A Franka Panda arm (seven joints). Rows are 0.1 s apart.
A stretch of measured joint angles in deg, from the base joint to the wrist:
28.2 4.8 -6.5 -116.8 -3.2 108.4 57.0
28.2 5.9 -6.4 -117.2 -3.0 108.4 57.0
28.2 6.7 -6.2 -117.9 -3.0 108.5 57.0
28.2 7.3 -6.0 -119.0 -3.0 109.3 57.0
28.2 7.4 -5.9 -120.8 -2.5 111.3 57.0
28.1 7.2 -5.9 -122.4 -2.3 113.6 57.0
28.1 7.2 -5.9 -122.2 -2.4 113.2 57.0
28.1 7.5 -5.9 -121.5 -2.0 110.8 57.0
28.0 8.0 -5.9 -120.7 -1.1 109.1 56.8
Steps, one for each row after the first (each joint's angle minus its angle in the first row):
0.0 1.1 0.1 -0.4 0.2 0.0 0.0
0.0 1.9 0.3 -1.1 0.2 0.1 0.0
0.0 2.5 0.5 -2.2 0.2 0.9 0.0
0.0 2.6 0.6 -4.0 0.7 2.9 0.0
-0.1 2.4 0.6 -5.6 0.9 5.2 0.0
-0.1 2.4 0.6 -5.4 0.8 4.8 0.0
-0.1 2.7 0.6 -4.7 1.2 2.4 0.0
-0.2 3.2 0.6 -3.9 2.1 0.7 -0.2

